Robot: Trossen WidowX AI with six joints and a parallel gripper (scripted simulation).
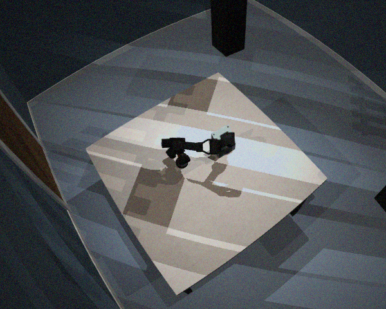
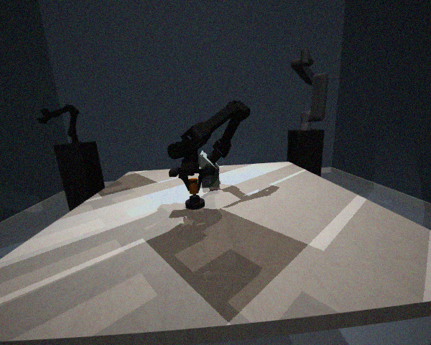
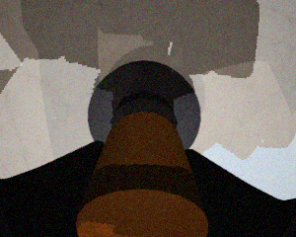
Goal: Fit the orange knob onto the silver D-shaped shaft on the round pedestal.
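Now: the orange knob 30 mm above my gripper tip. The rest, counted from my gripper tip: round pedestal 40 mm below.
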